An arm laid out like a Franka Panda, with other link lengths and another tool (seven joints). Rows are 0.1 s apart.
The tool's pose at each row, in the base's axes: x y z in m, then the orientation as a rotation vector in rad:
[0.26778, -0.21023, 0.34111, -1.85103, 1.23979, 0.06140]
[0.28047, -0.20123, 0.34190, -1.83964, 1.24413, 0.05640]
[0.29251, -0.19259, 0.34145, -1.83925, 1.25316, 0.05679]
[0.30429, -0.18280, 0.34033, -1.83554, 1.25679, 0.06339]
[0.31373, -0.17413, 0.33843, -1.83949, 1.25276, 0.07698]
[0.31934, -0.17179, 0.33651, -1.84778, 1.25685, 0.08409]
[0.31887, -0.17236, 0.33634, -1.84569, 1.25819, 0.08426]
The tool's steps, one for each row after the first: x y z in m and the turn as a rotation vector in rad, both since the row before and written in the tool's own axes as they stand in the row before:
[-0.00053, -0.01124, 0.01077, 0.00998, 0.00176, 0.00529]
[-0.00008, -0.00981, 0.01112, -0.00238, 0.00470, 0.00577]
[-0.00083, -0.00932, 0.01218, -0.00085, -0.00302, 0.00602]
[-0.00079, -0.00692, 0.01092, -0.00779, -0.00894, 0.00085]
[0.00200, -0.00339, 0.00502, -0.01074, 0.00083, 0.00181]
[0.00027, 0.00053, -0.00047, 0.00122, -0.00004, 0.00169]

